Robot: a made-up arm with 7 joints. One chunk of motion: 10 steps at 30 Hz.
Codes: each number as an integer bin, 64 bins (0 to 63) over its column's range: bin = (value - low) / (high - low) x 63, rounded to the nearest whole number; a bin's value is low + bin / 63 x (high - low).
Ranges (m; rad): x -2..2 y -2..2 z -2..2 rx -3.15..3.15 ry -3.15..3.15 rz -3.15..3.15
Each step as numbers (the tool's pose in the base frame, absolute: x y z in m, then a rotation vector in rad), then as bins.
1 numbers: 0.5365 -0.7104 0.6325 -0.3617 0.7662 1.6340
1 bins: 40 20 41 28 39 48
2 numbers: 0.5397 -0.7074 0.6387 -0.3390 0.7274 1.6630
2 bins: 40 20 42 28 39 48
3 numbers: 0.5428 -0.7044 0.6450 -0.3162 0.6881 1.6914
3 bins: 40 20 42 28 38 48
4 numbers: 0.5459 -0.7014 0.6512 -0.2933 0.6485 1.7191
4 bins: 40 20 42 29 38 49
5 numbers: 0.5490 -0.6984 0.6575 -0.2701 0.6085 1.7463
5 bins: 40 21 42 29 38 49
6 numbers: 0.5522 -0.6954 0.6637 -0.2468 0.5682 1.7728
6 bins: 40 21 42 29 37 49
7 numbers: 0.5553 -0.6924 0.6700 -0.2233 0.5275 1.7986
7 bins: 40 21 42 29 37 49
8 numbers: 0.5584 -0.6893 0.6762 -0.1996 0.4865 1.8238
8 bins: 40 21 42 30 36 50
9 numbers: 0.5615 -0.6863 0.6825 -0.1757 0.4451 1.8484
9 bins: 40 21 42 30 36 50
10 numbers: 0.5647 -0.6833 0.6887 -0.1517 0.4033 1.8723
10 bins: 40 21 42 30 36 50
